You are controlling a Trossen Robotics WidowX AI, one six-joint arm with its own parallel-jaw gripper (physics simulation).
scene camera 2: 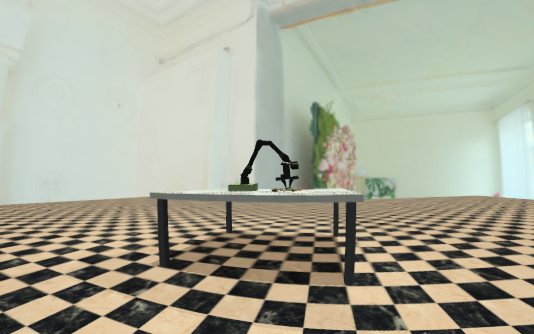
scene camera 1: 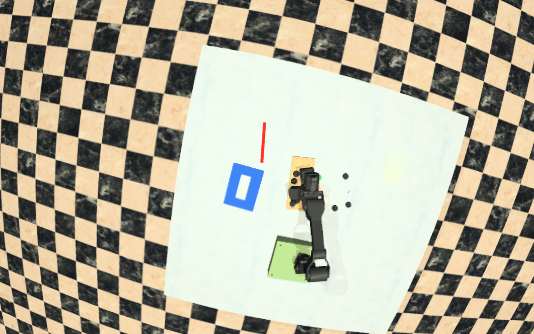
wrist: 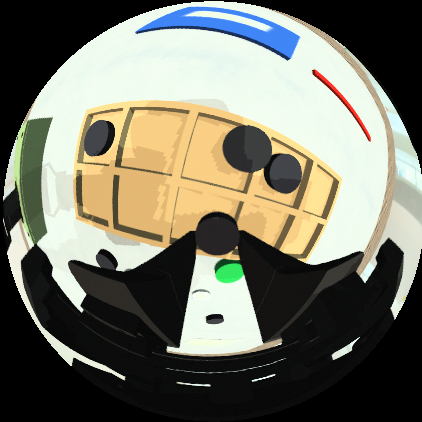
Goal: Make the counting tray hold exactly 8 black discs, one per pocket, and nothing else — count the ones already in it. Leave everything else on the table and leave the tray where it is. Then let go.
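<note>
The tan counting tray (scene camera 1: 303, 161) (wrist: 150, 131) has two rows of pockets. A black disc (scene camera 1: 292, 204) (wrist: 99, 137) lies in an end pocket of the row farther from the fingers. Another black disc (scene camera 1: 296, 173) (wrist: 283, 173) lies in a pocket of that row. A third black disc (scene camera 1: 294, 181) (wrist: 247, 148) beside it appears raised across a divider. My gripper (scene camera 2: 287, 187) (wrist: 216, 236) is shut on a black disc, held over the nearer row close to the tray's edge. Black discs (scene camera 1: 345, 176) (scene camera 1: 334, 208) (scene camera 1: 348, 204) lie on the table. The arm hides part of the tray in scene camera 1.
A green disc (scene camera 1: 320, 177) (wrist: 229, 271) lies close beside the tray, with a white disc (wrist: 201, 294) farther out. A blue frame (scene camera 1: 232, 186) (wrist: 287, 46), a red stick (scene camera 1: 263, 142) (wrist: 345, 100) and a pale yellow patch (scene camera 1: 395, 169) lie apart. The arm stands on a green block (scene camera 1: 287, 260) (scene camera 2: 243, 187).
</note>
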